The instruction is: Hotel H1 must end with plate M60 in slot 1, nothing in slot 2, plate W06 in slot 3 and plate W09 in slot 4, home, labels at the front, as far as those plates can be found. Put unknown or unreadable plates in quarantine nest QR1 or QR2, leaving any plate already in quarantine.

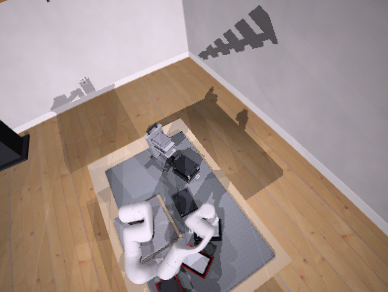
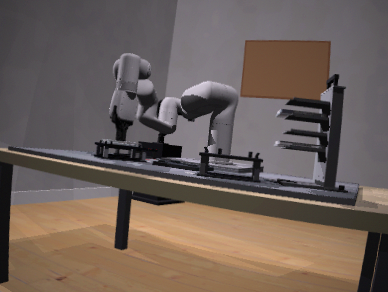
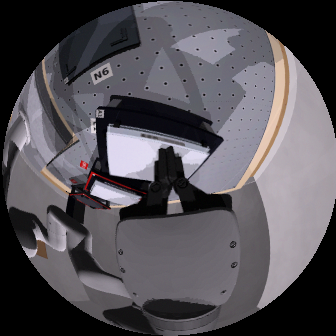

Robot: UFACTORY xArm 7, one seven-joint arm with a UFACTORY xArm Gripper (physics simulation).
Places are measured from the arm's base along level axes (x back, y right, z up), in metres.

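Pixels of known places: gripper, between the fingertips: (image 2: 120, 141) (image 3: 167, 154); arm's base, origin of its link: (image 2: 217, 162).
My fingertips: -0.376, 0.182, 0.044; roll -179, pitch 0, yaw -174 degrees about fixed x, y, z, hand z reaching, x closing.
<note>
Ahead of a thing's pixels: the offset from my fingertips to its top centre, as dx, dy, dz. "spot": to the spot under its first point. Level surfaces: height alone.
My gripper (image 3: 167, 154) (image 2: 120, 139) is shut and empty, fingertips pointing down over a pale plate @(+0.021, +0.015, +0.000) (image 3: 132, 152); whether they touch it I cannot tell. The plate lies in a black nest (image 3: 102, 137) (image 2: 102, 151), and its edge label is too blurred to read. The hotel (image 2: 336, 135) (image 1: 159, 140) stands at the table's far end from the gripper. Light plates show on its second shelf @(spot: -0.005, -0.610, +0.120) (image 2: 296, 114) and lowest shelf @(+0.048, -0.609, +0.048) (image 2: 297, 145), counted from the top; their labels cannot be read. A pale plate @(+0.157, +0.141, -0.010) (image 1: 198, 261) (image 3: 115, 192) lies in a red-edged nest @(+0.157, +0.141, -0.018) (image 1: 212, 261) (image 3: 112, 178).
A second red-edged nest @(+0.343, +0.231, -0.018) (image 1: 170, 286) (image 3: 90, 201) stands beside the first. A flat dark pad @(spot: +0.072, -0.218, -0.053) (image 1: 185, 201) (image 3: 100, 40) lies by the label N6 @(spot: +0.073, -0.115, -0.064) (image 3: 101, 73). A raised black nest @(-0.033, -0.448, +0.012) (image 1: 185, 167) (image 2: 230, 157) stands near the hotel. A wooden-edged panel @(dz -0.064) (image 1: 170, 216) lies beside the arm's base.
</note>
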